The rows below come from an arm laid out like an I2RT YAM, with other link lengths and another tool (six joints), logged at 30 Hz.
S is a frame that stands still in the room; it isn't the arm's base.
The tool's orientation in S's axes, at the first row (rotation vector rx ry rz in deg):
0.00, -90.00, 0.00
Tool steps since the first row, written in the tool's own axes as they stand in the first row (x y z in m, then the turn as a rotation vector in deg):
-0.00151, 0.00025, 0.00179, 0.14, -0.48, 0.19
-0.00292, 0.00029, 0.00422, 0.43, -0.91, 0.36
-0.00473, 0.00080, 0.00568, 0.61, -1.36, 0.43
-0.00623, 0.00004, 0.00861, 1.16, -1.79, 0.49
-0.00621, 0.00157, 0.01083, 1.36, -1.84, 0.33
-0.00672, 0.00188, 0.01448, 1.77, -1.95, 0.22
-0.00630, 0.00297, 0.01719, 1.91, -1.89, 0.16
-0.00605, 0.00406, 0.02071, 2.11, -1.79, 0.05
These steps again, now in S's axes. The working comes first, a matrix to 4 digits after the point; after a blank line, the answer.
The tool's axes in the first row as the columns of a matrix, in S's axes (used below as rounded here):
0.0000, 0.0000, -1.0000
0.0000, 1.0000, 0.0000
1.0000, 0.0000, 0.0000

-0.00179, 0.00025, -0.00151, -0.19, -0.48, 0.14
-0.00422, 0.00029, -0.00292, -0.36, -0.91, 0.43
-0.00568, 0.00080, -0.00473, -0.43, -1.36, 0.61
-0.00861, 0.00004, -0.00623, -0.49, -1.79, 1.16
-0.01083, 0.00157, -0.00621, -0.33, -1.84, 1.36
-0.01448, 0.00188, -0.00672, -0.22, -1.95, 1.77
-0.01719, 0.00297, -0.00630, -0.16, -1.89, 1.91
-0.02071, 0.00406, -0.00605, -0.05, -1.79, 2.11

